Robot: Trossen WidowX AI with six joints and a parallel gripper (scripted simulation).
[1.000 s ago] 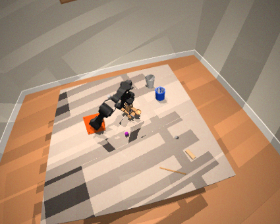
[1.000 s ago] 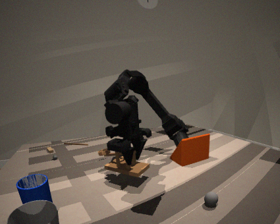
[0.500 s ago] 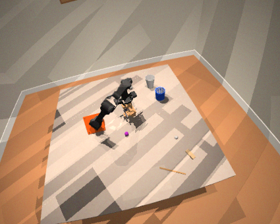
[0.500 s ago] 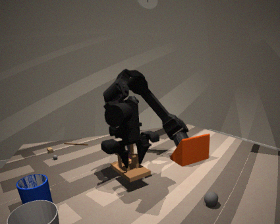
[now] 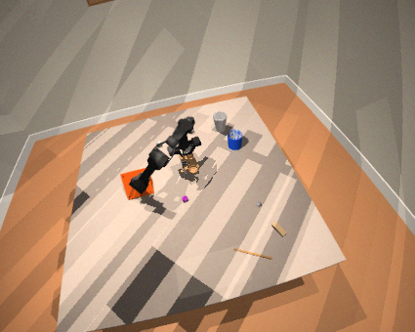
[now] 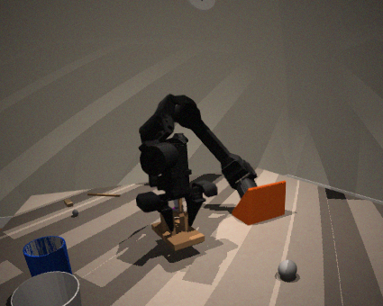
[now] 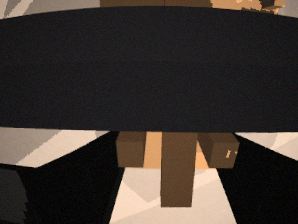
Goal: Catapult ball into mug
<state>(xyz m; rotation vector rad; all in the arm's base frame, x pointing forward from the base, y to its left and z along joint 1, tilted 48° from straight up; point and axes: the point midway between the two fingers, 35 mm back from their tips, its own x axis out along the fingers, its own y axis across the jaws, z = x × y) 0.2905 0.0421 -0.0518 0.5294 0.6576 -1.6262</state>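
My gripper tip is now 50 mm below the catapult frame and 40 mm to the left of it. Also, from my gripper tip: purple ball: 240 mm to the right, 90 mm behind, 50 mm below; blue mug: 310 mm ahead, 40 mm below; wooden catapult: 60 mm to the right, 20 mm above, 10 mm behind.
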